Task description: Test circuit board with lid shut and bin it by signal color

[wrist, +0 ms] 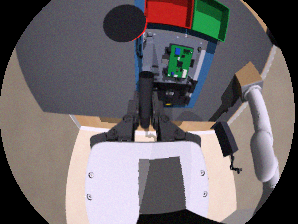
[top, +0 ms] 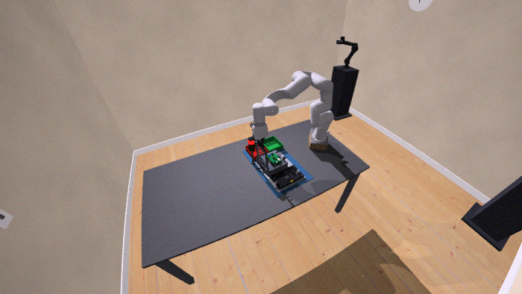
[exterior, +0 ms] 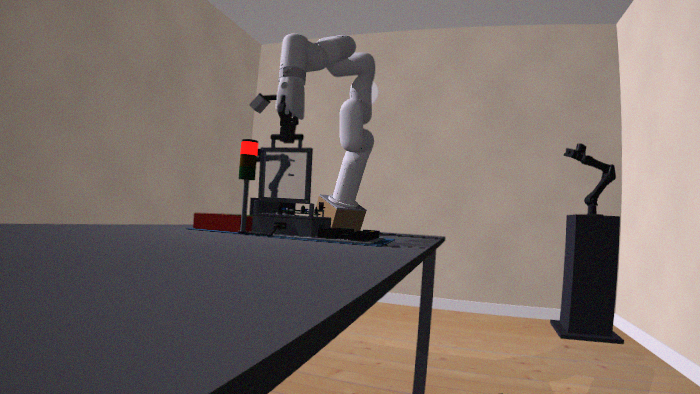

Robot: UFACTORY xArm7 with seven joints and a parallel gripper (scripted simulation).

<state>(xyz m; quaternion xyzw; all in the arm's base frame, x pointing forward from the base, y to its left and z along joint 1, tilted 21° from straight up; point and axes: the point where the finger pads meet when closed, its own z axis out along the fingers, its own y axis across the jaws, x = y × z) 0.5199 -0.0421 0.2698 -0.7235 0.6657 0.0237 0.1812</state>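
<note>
Right now my hand is 110 mm past the green circuit board, 10 mm to the left of it and 200 mm above it. From my hand the other things lie so: red bin 40 mm behind, 210 mm to the right, 260 mm below; then tester plate 110 mm behind, 10 mm to the right, 210 mm below; then clear lid 10 mm behind, 90 mm below.
</note>
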